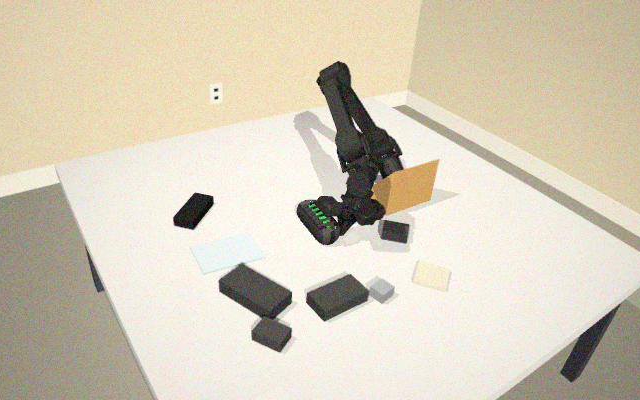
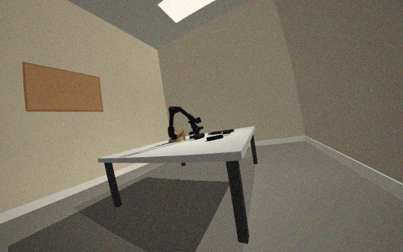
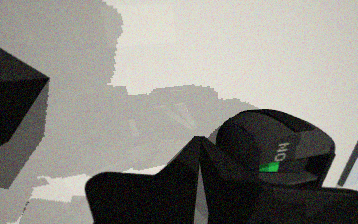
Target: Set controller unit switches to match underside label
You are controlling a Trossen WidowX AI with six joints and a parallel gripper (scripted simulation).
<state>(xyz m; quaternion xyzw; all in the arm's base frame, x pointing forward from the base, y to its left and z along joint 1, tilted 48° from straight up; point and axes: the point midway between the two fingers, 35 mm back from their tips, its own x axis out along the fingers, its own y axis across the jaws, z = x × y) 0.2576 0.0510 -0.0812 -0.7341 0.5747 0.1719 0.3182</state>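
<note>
Right now the dark cube is 13 cm behind my gripper tip, 7 cm to the left of it and 1 cm above it. Also, from my gripper tip: pale blue plate 29 cm ahead, 8 cm to the right; then cream tile 10 cm behind, 24 cm to the left; then grey cube 5 cm ahead, 23 cm to the left, 1 cm above.
</note>
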